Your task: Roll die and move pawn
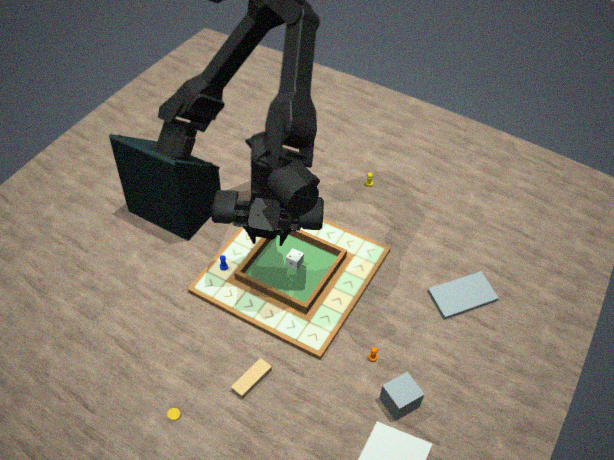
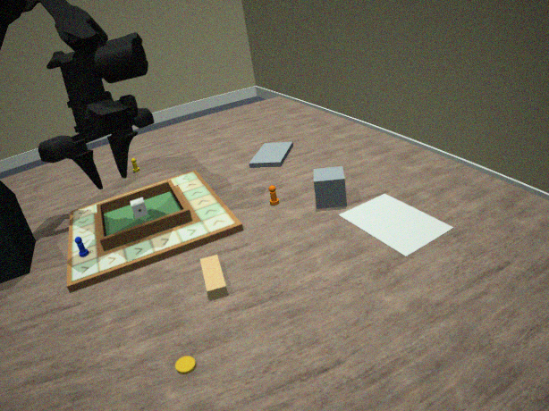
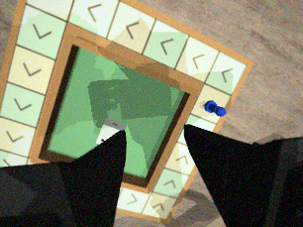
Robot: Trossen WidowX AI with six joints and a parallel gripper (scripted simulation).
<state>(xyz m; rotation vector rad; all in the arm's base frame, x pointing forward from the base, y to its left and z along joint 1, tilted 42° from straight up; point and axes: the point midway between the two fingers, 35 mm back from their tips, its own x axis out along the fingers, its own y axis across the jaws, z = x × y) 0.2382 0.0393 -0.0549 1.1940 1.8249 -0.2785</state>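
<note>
Right now my gripper tip is 80 mm past the blue pawn, 80 mm above it and 40 mm to the left of it. The rest, counted from my gripper tip: die 80 mm below, 50 mm to the left, 20 mm ahead; wood block 190 mm to the right, 120 mm ahead, 100 mm below; dice tray 100 mm below, 40 mm to the left, 20 mm ahead.
</note>
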